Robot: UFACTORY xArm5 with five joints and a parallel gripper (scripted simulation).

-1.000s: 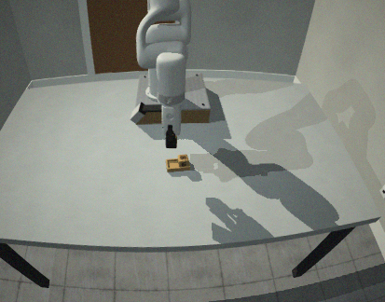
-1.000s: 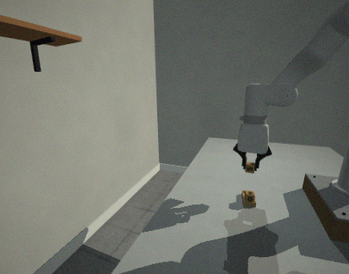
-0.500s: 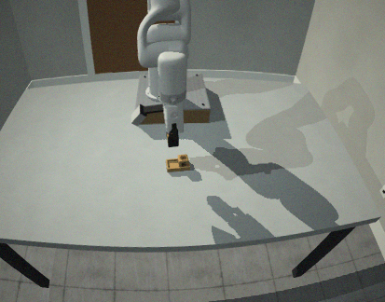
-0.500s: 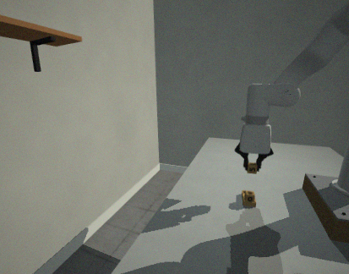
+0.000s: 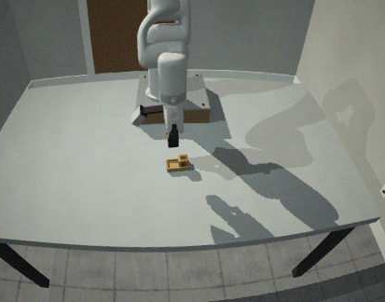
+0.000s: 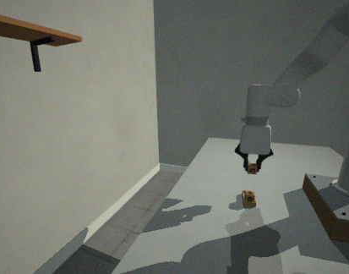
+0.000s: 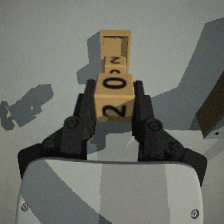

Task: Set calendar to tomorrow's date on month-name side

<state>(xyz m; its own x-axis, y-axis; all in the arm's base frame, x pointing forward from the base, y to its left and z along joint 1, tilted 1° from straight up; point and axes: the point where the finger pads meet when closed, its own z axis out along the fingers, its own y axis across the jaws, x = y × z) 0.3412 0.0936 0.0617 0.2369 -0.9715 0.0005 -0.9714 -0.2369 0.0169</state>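
Right now the wooden calendar tray is 13 cm below my hand and 2 cm to the left of it.
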